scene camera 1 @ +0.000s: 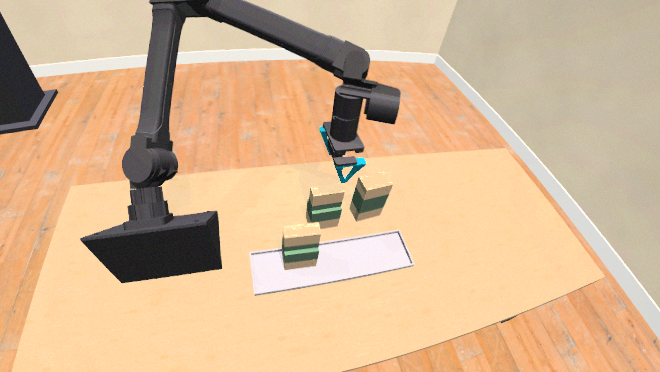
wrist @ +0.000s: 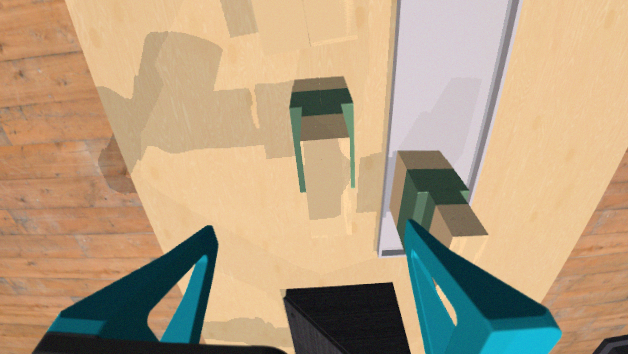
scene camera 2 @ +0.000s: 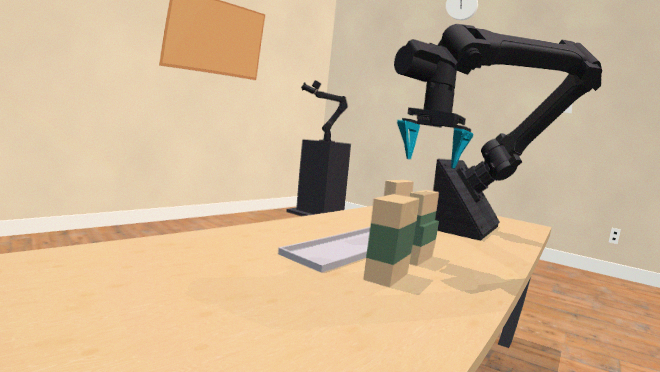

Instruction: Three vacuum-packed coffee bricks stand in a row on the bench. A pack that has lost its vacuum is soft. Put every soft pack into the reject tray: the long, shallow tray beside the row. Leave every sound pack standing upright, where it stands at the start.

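Places are measured from the arm's base along level axes (x left, y back, z up), in metres.
Pixels of known places: gripper, fingertip midpoint: (scene camera 1: 337,168) (wrist: 308,232) (scene camera 2: 430,163); arm's base, link origin: (scene camera 1: 150,224) (scene camera 2: 469,184).
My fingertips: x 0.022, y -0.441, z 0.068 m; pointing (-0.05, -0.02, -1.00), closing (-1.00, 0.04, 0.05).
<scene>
For each thing: its middle in the pictures, then the offset to it from my fingertips. Level surfaces: height alone.
- coffee brick, body centre: (wrist: 432,217) (scene camera 2: 396,210) (scene camera 1: 300,246) dx -0.114, dy +0.114, dz -0.127 m
- shallow tray, body centre: (wrist: 438,107) (scene camera 2: 364,247) (scene camera 1: 333,263) dx -0.140, dy +0.028, dz -0.208 m
- middle brick, body centre: (wrist: 324,145) (scene camera 2: 420,226) (scene camera 1: 324,206) dx -0.011, dy +0.021, dz -0.130 m
- far brick, body centre: (scene camera 2: 392,239) (scene camera 1: 370,197) dx -0.008, dy -0.115, dz -0.130 m
- bench, surface height: dz -0.200 m
One coffee brick (scene camera 1: 301,246) (scene camera 2: 398,188) (wrist: 435,185) stands upright in the near-base end of the shallow tray (scene camera 1: 365,255) (scene camera 2: 320,256) (wrist: 455,40). The middle brick (scene camera 1: 325,206) (scene camera 2: 425,232) (wrist: 321,102) stands upright on the bench behind the tray. Both have a light-green ridge standing out from the green band. The far brick (scene camera 1: 371,196) (scene camera 2: 391,242) stands upright beyond it, its band flat and dark green; in the wrist view I cannot make it out clearly. My gripper (scene camera 1: 337,167) (scene camera 2: 431,163) (wrist: 308,232) is open and empty, above the row near the middle brick, touching none.
The arm's black wedge base (scene camera 1: 165,250) (scene camera 2: 462,205) (wrist: 345,310) stands on the bench (scene camera 1: 450,300) (scene camera 2: 150,310) at the left in scene camera 1. The tray's low rim runs alongside the row. A second small arm on a black pedestal (scene camera 2: 324,175) stands off the bench.
</scene>
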